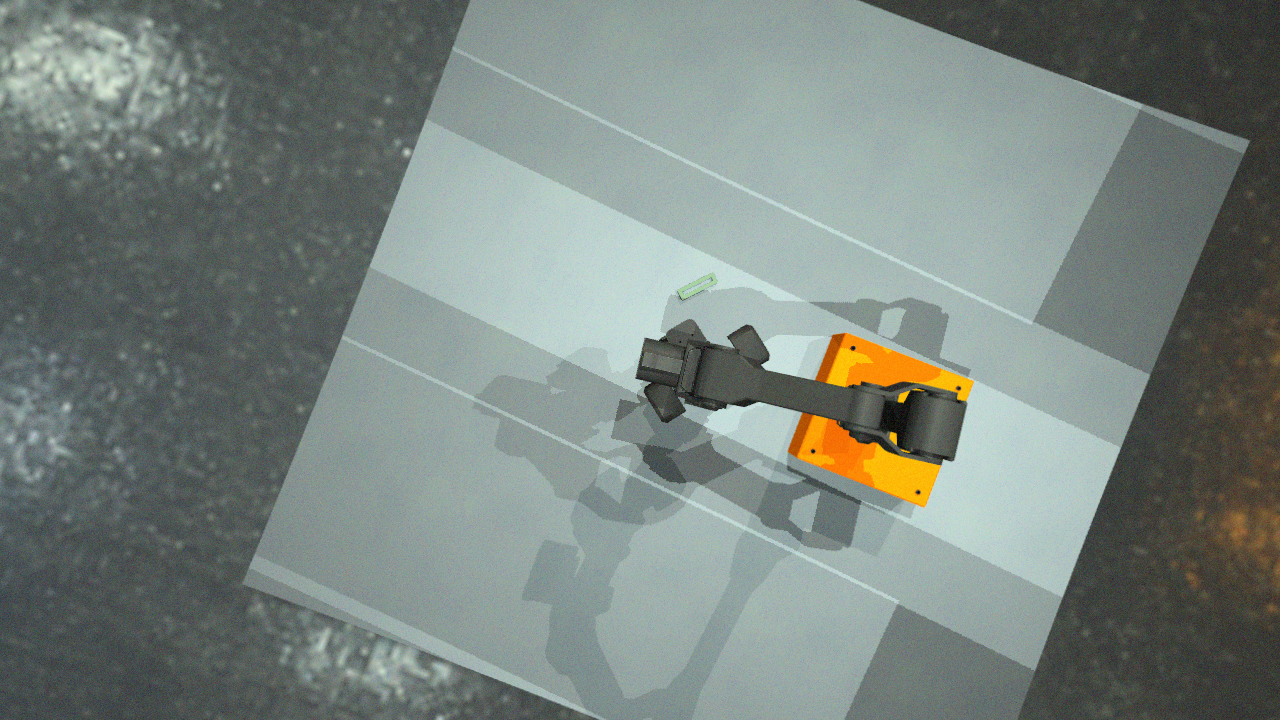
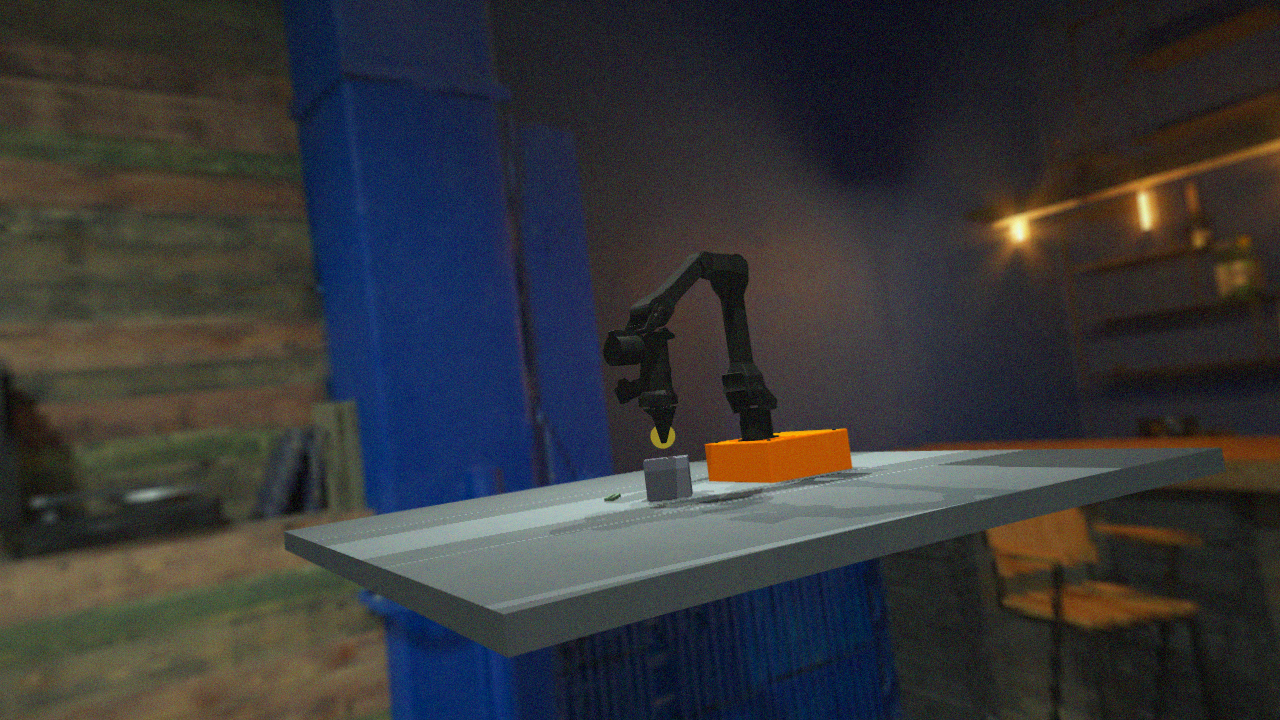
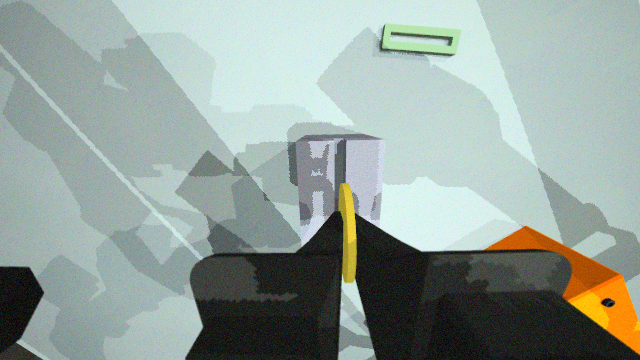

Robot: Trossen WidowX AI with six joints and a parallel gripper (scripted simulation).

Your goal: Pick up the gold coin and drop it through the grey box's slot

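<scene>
The gold coin is 10 mm above my gripper tip.
</scene>
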